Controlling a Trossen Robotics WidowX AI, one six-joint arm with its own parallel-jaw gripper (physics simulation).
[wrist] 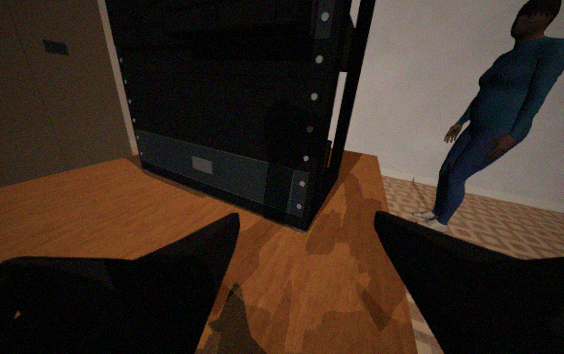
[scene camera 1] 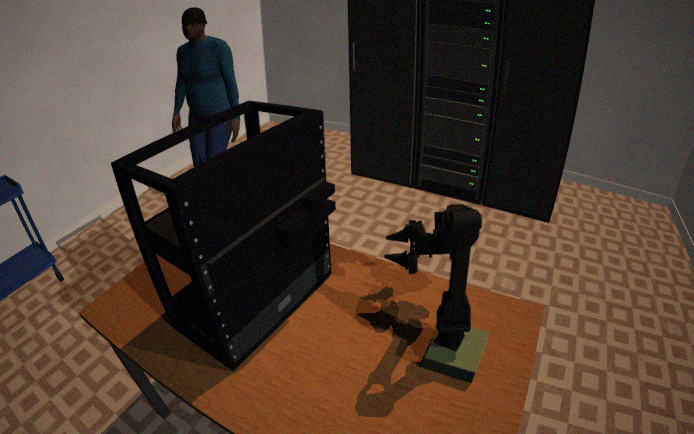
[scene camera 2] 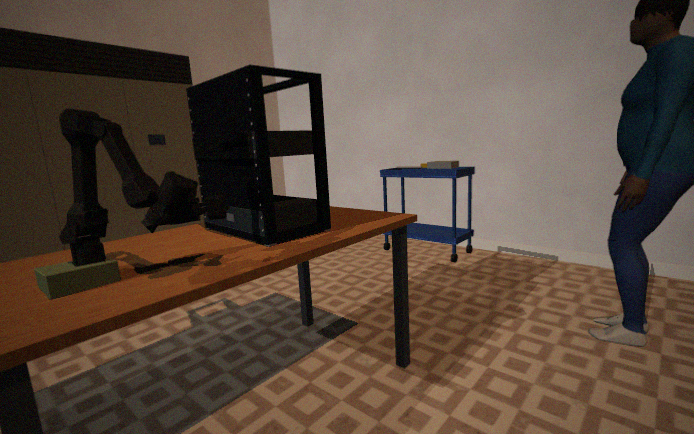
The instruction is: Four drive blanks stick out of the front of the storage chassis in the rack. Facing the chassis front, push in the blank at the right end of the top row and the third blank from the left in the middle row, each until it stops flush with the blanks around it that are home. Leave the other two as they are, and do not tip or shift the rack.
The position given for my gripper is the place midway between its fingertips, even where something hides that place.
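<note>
Scene camera 1 shows my gripper (scene camera 1: 385,246) and a black rack (scene camera 1: 250,226). Both are visible in the wrist view also: my gripper (wrist: 306,219), the rack (wrist: 239,107). Scene camera 2 likewise shows my gripper (scene camera 2: 217,208) and the rack (scene camera 2: 232,147).
</note>
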